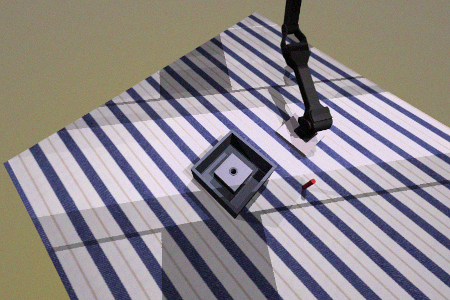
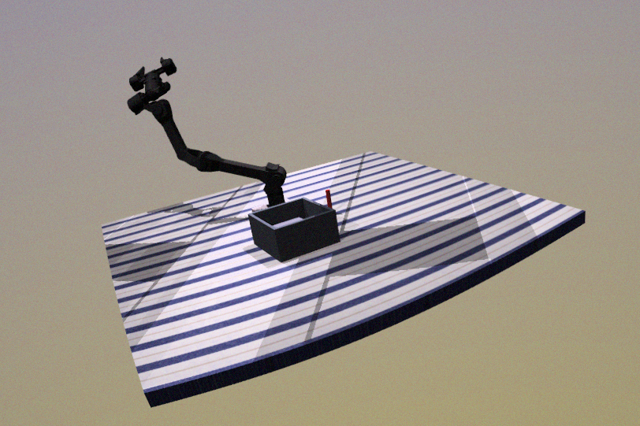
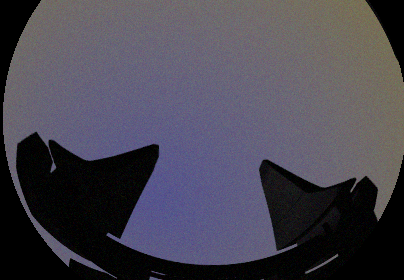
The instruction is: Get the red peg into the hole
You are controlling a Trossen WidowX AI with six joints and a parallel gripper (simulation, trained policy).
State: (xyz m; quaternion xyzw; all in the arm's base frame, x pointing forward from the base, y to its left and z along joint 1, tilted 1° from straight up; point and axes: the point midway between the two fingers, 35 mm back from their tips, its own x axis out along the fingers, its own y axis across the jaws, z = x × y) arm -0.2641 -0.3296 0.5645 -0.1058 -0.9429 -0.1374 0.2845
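Now: the red peg 56 cm below my gripper tip, 48 cm to the left of it and 43 cm ahead of it. Also, from my gripper tip: dark box (61 cm ahead, 58 cm below, 30 cm to the left); grey plate (61 cm ahead, 56 cm below, 30 cm to the left).
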